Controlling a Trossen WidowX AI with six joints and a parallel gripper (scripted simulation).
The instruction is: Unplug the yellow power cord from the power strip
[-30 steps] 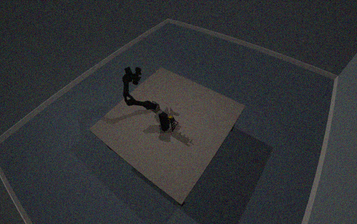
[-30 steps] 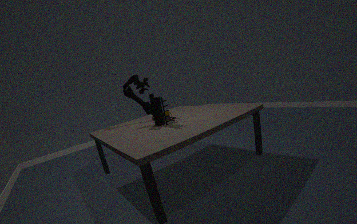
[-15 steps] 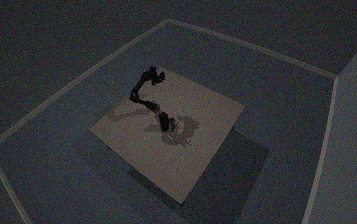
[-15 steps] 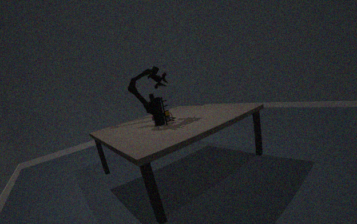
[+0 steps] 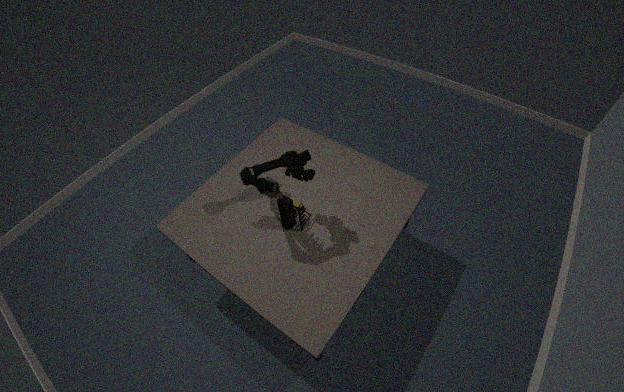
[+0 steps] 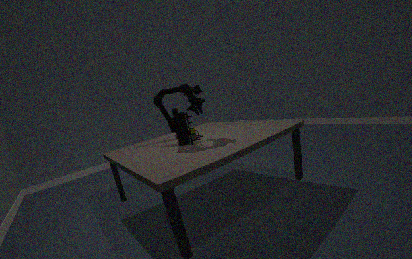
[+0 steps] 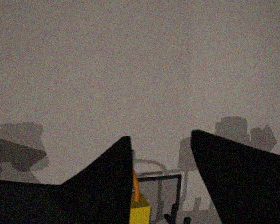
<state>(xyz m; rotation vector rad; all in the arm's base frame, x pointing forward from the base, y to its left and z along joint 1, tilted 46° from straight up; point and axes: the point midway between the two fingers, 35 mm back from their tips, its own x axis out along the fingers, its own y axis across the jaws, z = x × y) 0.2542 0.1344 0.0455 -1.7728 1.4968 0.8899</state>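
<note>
The yellow plug is 2 cm ahead of my gripper tip, 15 cm to the right of it and 10 cm below it.
</note>
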